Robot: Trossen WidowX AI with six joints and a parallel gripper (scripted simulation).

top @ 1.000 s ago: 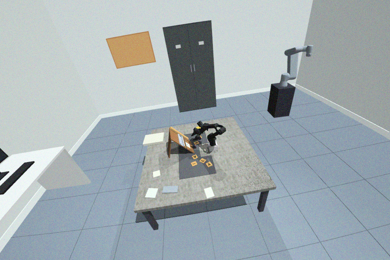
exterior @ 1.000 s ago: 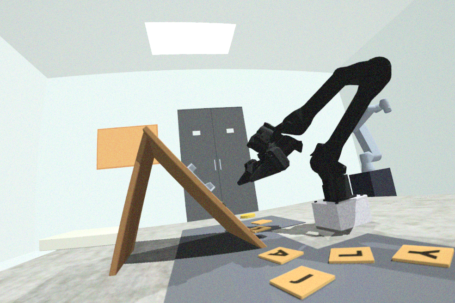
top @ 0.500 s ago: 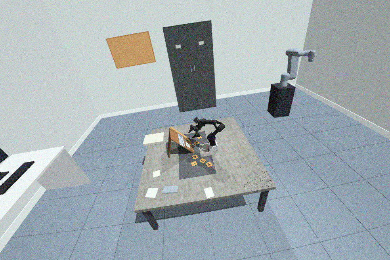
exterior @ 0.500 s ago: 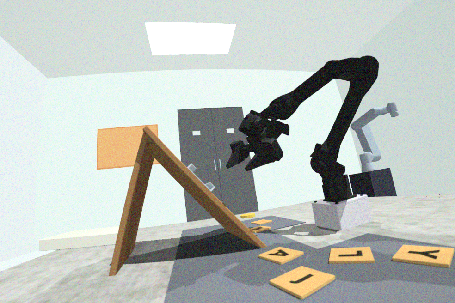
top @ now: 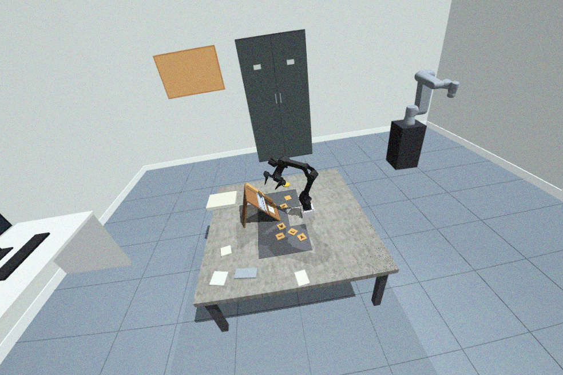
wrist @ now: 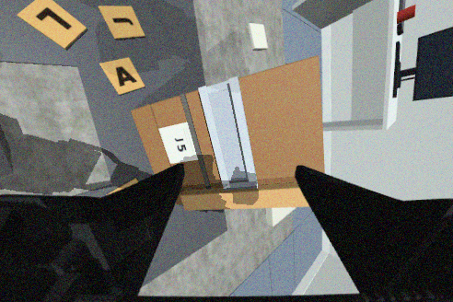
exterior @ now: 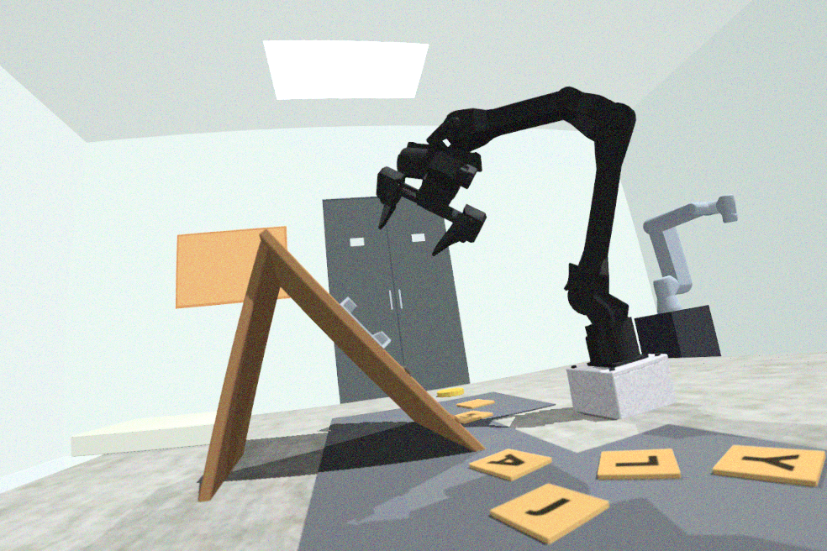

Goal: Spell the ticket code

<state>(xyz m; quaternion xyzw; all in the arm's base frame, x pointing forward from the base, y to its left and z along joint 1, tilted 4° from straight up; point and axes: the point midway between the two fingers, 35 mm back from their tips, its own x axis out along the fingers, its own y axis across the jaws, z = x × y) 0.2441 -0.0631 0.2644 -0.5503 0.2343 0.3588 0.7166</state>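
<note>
My gripper tip is 80 mm past the orange tile marked 5, 90 mm to the left of it and 290 mm above it. From my gripper tip the other things lie so: white ticket (30 mm ahead, 10 mm to the left, 210 mm below); then dark mat (80 mm behind, 50 mm to the left, 290 mm below); then orange tile (130 mm behind, 210 mm to the right, 290 mm below).
</note>
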